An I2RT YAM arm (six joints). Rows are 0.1 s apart.
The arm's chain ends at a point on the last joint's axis. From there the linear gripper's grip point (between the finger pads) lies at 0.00 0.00 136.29 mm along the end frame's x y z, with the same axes.
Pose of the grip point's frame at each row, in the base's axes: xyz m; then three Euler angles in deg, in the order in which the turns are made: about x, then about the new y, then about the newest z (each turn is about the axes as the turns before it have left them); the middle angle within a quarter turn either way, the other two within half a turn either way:
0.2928, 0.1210, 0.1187, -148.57, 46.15, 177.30
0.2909, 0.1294, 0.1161, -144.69, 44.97, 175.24
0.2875, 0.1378, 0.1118, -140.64, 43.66, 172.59
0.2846, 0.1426, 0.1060, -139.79, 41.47, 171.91
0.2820, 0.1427, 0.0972, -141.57, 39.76, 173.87
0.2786, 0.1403, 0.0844, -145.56, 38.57, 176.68
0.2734, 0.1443, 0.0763, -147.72, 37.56, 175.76
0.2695, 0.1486, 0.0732, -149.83, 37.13, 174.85
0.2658, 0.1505, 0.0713, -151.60, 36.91, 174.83
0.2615, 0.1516, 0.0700, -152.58, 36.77, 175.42
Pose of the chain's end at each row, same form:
0.1945, 0.0718, 0.1993, -148.57, 46.15, 177.30
0.1946, 0.0737, 0.1948, -144.69, 44.97, 175.24
0.1934, 0.0753, 0.1880, -140.64, 43.66, 172.59
0.1943, 0.0767, 0.1840, -139.79, 41.47, 171.91
0.1948, 0.0776, 0.1793, -141.57, 39.76, 173.87
0.1936, 0.0800, 0.1723, -145.56, 38.57, 176.68
0.1903, 0.0866, 0.1676, -147.72, 37.56, 175.76
0.1872, 0.0940, 0.1671, -149.83, 37.13, 174.85
0.1839, 0.0987, 0.1672, -151.60, 36.91, 174.83
0.1799, 0.1013, 0.1669, -152.58, 36.77, 175.42

